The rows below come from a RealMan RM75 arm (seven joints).
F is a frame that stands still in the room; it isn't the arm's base.
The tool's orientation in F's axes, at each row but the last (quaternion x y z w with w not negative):
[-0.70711, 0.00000, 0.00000, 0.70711]
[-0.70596, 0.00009, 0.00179, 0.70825]
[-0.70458, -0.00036, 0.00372, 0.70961]
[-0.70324, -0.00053, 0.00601, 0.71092]
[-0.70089, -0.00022, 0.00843, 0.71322]
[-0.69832, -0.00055, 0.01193, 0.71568]
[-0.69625, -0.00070, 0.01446, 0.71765]
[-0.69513, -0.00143, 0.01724, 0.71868]
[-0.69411, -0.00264, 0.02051, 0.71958]
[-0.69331, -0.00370, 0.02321, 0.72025]
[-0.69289, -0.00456, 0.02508, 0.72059]
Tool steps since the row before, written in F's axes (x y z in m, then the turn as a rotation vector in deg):
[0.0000, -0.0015, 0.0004, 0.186, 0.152, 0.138]
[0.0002, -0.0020, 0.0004, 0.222, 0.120, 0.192]
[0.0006, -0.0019, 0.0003, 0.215, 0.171, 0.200]
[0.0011, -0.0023, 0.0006, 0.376, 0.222, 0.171]
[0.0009, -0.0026, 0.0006, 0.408, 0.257, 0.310]
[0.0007, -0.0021, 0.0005, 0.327, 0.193, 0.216]
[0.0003, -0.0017, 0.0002, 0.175, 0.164, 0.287]
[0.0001, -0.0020, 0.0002, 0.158, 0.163, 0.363]
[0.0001, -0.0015, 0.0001, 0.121, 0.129, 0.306]
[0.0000, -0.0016, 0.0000, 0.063, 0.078, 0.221]
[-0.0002, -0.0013, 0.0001, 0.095, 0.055, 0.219]
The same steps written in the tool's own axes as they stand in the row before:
[0.0000, -0.0004, -0.0015, 0.186, -0.138, 0.152]
[0.0002, -0.0004, -0.0020, 0.222, -0.192, 0.120]
[0.0006, -0.0003, -0.0019, 0.215, -0.200, 0.171]
[0.0011, -0.0006, -0.0023, 0.377, -0.172, 0.220]
[0.0009, -0.0007, -0.0026, 0.408, -0.310, 0.257]
[0.0007, -0.0006, -0.0021, 0.327, -0.217, 0.193]
[0.0003, -0.0003, -0.0017, 0.173, -0.285, 0.169]
[0.0000, -0.0003, -0.0020, 0.154, -0.361, 0.171]
[0.0000, -0.0002, -0.0015, 0.118, -0.304, 0.136]
[-0.0001, -0.0001, -0.0016, 0.060, -0.220, 0.084]
[-0.0003, -0.0001, -0.0013, 0.091, -0.219, 0.060]

